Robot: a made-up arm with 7 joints.
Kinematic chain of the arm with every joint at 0, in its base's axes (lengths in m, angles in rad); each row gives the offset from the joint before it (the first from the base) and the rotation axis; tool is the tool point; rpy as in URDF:
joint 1: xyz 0 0 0.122 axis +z
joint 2: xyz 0 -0.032 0.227 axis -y
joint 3: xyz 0 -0.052 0.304 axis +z
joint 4: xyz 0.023 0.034 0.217 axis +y
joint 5: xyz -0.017 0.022 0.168 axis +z
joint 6: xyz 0 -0.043 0.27 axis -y
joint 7: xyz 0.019 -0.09 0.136 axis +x
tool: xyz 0 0 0 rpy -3.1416 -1.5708 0
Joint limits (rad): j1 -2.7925..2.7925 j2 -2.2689..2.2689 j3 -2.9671..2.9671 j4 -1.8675..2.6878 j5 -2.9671..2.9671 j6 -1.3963..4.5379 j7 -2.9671..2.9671
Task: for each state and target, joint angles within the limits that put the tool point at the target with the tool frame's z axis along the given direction. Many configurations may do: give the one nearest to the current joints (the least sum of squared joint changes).
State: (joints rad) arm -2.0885 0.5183 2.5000 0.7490 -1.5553 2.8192 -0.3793
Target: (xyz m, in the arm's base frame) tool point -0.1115 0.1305 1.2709 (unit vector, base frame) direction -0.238 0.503 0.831
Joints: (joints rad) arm -2.2636 0.0372 2.3716 0.2775 -0.8683 2.2922 -0.3793
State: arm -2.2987 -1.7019 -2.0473 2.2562 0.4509 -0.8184 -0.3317
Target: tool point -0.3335 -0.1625 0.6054 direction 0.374 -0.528 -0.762
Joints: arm -2.1292 -1.9109 -2.4777 2.2401 -0.4711 -1.3963 -0.3317
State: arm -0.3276 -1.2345 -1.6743 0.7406 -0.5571 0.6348 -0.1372
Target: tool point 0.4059 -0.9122 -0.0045 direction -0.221 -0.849 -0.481
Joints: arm -0.9412 -1.8903 -1.0594 0.5280 -0.2904 1.2654 -0.1372
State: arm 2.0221 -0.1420 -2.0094 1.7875 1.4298 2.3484 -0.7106
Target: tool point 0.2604 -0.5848 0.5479 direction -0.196 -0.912 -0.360
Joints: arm 1.5356 0.6495 -2.4385 1.3383 1.4109 2.4162 -0.7106
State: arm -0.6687 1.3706 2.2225 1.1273 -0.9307 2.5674 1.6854
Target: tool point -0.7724 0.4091 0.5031 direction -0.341 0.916 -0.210
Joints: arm -0.1782 1.1787 1.7825 1.3045 -0.9960 1.8103 1.6854
